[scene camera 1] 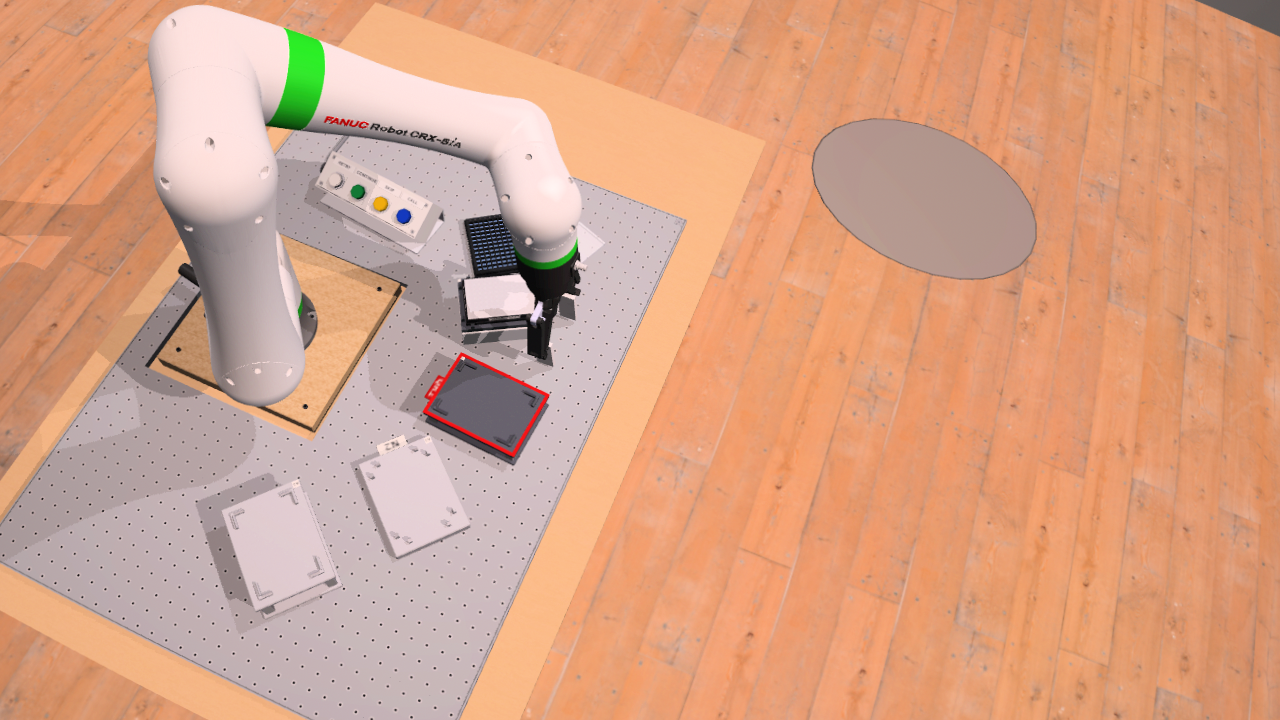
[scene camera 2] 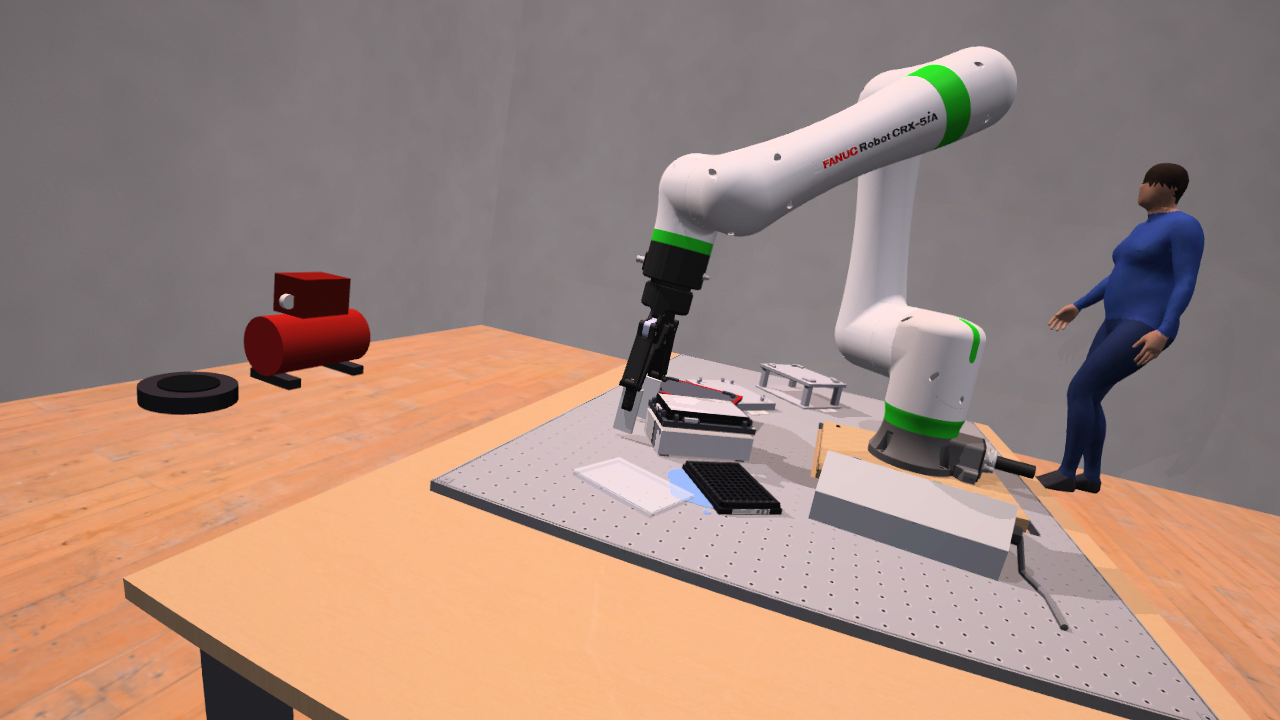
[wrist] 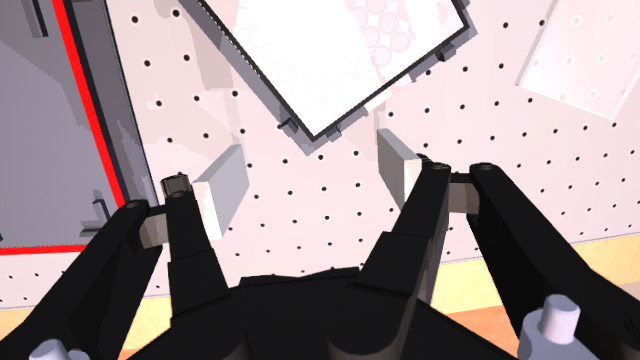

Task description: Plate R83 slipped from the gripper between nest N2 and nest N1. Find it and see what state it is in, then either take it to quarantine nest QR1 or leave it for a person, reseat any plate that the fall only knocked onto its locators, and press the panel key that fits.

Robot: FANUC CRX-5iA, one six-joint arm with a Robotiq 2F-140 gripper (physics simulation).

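Places are measured from the arm's base along level axes (x ahead, y left, z up), in millimetres.
Pixels of known places: gripper, fingertip midpoint: (scene camera 1: 557, 339) (scene camera 2: 632, 423) (wrist: 311, 158); arm's base, link origin: (scene camera 2: 911, 459).
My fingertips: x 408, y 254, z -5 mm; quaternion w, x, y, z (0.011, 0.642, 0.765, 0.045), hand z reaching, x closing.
Note:
Ahead of a thing's pixels: the offset from my fingertips to its middle. "*": to the spot under its first point.
A black well plate {dx -204, dy +96, dz -2 mm} (scene camera 1: 489, 246) (scene camera 2: 732, 488) lies on the perforated board beside a blue puddle {* dx -154, dy +156, dz +0 mm} (scene camera 2: 677, 484). Its label is unreadable. A clear lid {dx -111, dy +189, dz -5 mm} (scene camera 2: 626, 484) (wrist: 575, 65) lies apart from it. A white-topped plate {dx -104, dy -13, dz +53 mm} (scene camera 1: 494, 296) (scene camera 2: 702, 409) (wrist: 320, 65) rests on a pale nest block {* dx -137, dy +24, dz +19 mm} (scene camera 2: 707, 442); whether it is fully seated I cannot tell. Red-edged QR1 {dx -20, dy -177, dz +14 mm} (scene camera 1: 487, 404) (wrist: 40, 125) shows no plate. The panel {dx -417, dy +45, dz +33 mm} (scene camera 1: 380, 201) has white, green, yellow and blue keys. My gripper (scene camera 1: 541, 351) (scene camera 2: 630, 413) (wrist: 311, 158) is open and empty, beside the nest block's corner.
Two light nests {* dx -30, dy -364, dz +7 mm} (scene camera 1: 411, 497) {* dx -131, dy -540, dz +48 mm} (scene camera 1: 279, 546) stand past the red-edged one. The panel housing {* dx -423, dy +83, dz +38 mm} (scene camera 2: 913, 512) stands near the robot base. A person in blue (scene camera 2: 1150, 268) stands beyond the table. A red compressor (scene camera 2: 308, 340) and a black ring (scene camera 2: 187, 402) are on the floor.

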